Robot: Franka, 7 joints.
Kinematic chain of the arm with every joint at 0, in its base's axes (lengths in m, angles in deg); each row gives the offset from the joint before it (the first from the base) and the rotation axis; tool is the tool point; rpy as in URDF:
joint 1: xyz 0 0 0.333 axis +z
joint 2: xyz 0 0 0 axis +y
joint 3: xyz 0 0 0.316 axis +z
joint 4: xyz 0.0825 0 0 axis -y
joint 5: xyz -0.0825 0 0.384 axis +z
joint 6: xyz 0 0 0 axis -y
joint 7: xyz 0.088 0 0 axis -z
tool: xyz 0 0 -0.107 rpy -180 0 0
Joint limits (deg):
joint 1: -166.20..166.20
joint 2: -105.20..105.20
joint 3: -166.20..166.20
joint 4: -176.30..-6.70
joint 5: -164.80..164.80
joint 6: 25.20..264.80
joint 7: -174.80..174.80
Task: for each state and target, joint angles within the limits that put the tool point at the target. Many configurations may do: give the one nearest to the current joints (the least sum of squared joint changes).
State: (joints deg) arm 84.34 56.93 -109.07 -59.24 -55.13 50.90 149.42
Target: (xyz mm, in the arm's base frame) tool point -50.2 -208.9 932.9
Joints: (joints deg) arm 60.39 26.08 -157.27 -71.26 -58.93 48.26 149.42
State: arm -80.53 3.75 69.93 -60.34 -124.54 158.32 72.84
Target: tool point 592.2 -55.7 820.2
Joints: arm -70.61 11.96 71.92 -72.59 -124.77 156.84 72.84
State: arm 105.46 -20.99 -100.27 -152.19 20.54 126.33 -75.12
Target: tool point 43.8 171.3 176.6
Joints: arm 128.00 -29.02 -91.34 -176.30 20.60 113.89 -75.12
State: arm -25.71 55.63 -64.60 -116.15 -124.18 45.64 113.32
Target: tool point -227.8 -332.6 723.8
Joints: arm -36.43 43.40 -108.02 -115.36 -116.53 37.78 113.32
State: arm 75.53 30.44 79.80 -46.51 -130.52 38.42 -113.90
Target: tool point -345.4 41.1 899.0
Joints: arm 92.80 -1.77 96.38 -68.00 -115.42 25.20 -113.90
